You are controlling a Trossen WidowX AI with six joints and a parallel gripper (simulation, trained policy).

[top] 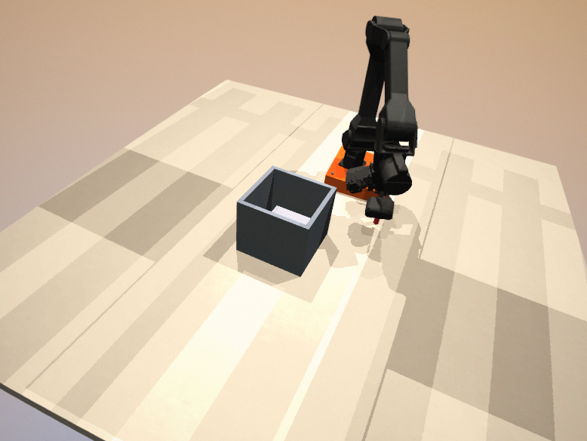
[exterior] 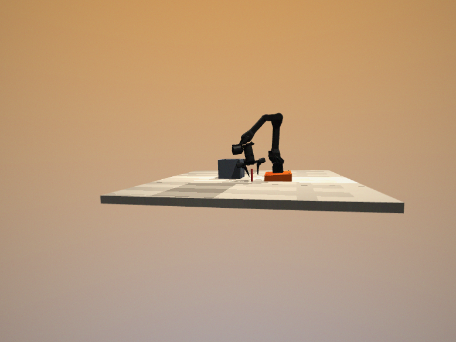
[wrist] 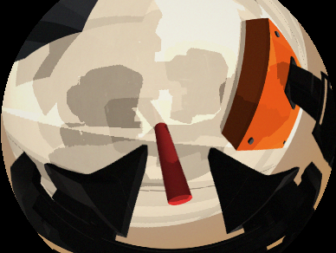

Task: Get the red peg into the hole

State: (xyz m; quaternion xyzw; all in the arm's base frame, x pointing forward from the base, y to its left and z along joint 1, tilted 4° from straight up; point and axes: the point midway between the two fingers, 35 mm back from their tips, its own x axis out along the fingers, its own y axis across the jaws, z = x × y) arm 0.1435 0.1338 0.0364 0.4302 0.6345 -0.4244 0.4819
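Right now the red peg is 1 cm ahead of my gripper tip and 1 cm above it.
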